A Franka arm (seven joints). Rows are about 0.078 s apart.
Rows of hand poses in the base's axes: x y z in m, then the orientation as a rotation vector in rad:
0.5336 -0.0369 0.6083 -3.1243 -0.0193 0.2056
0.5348 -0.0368 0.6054 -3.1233 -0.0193 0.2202
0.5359 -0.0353 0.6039 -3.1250 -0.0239 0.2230
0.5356 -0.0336 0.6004 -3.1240 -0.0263 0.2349
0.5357 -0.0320 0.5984 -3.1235 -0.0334 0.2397
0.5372 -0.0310 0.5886 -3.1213 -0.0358 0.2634
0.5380 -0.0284 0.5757 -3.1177 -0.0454 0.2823
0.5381 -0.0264 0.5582 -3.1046 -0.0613 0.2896
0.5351 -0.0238 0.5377 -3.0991 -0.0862 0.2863
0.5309 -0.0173 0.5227 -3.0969 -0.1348 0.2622
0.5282 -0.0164 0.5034 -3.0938 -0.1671 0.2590
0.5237 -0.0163 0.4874 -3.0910 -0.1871 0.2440
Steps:
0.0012 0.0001 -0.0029 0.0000 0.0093 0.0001
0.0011 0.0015 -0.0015 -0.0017 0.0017 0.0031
-0.0003 0.0017 -0.0035 0.0002 0.0076 0.0016
0.0001 0.0016 -0.0020 0.0004 0.0031 0.0045
0.0015 0.0010 -0.0098 0.0002 0.0152 0.0016
0.0008 0.0026 -0.0129 0.0022 0.0122 0.0060
0.0001 0.0020 -0.0175 0.0129 0.0055 0.0092
-0.0030 0.0026 -0.0205 0.0067 -0.0019 0.0155
-0.0042 0.0065 -0.0150 0.0059 -0.0157 0.0307
-0.0027 0.0009 -0.0193 0.0036 -0.0021 0.0206
-0.0045 0.0001 -0.0160 0.0044 -0.0095 0.0125

